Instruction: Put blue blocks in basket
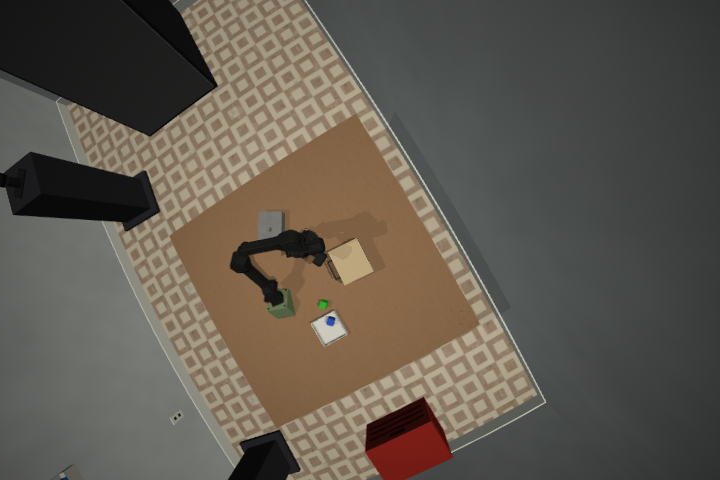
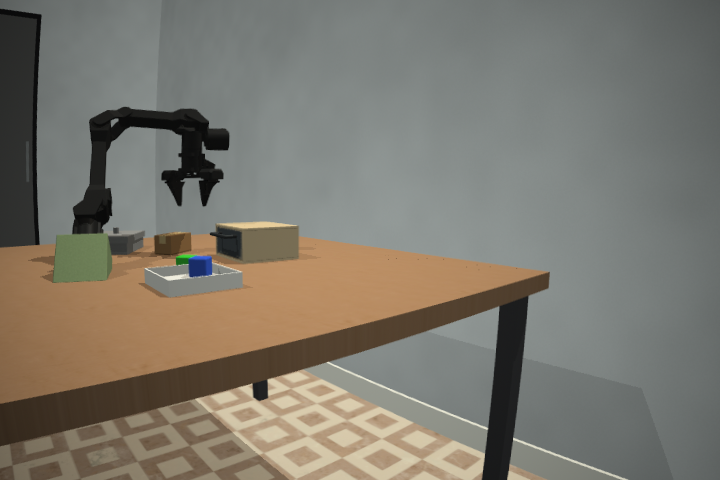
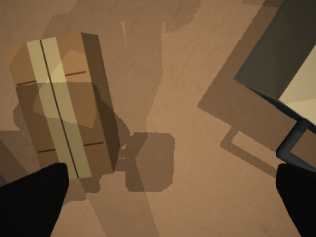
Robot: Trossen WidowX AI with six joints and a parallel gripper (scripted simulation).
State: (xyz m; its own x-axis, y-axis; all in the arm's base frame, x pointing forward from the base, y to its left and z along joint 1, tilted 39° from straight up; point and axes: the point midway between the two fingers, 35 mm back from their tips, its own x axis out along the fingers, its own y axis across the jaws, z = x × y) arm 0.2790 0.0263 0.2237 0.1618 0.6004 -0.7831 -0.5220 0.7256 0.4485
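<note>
Now: the grey lidded box 19 cm behind my hand, 19 cm to the left of it and 12 cm below it. Round my hand: brown box: 4 cm behind, 7 cm to the left, 13 cm below; white basket: 12 cm behind, 41 cm to the right, 16 cm below; tan drawer unit: 15 cm ahead, 13 cm to the right, 13 cm below.
</note>
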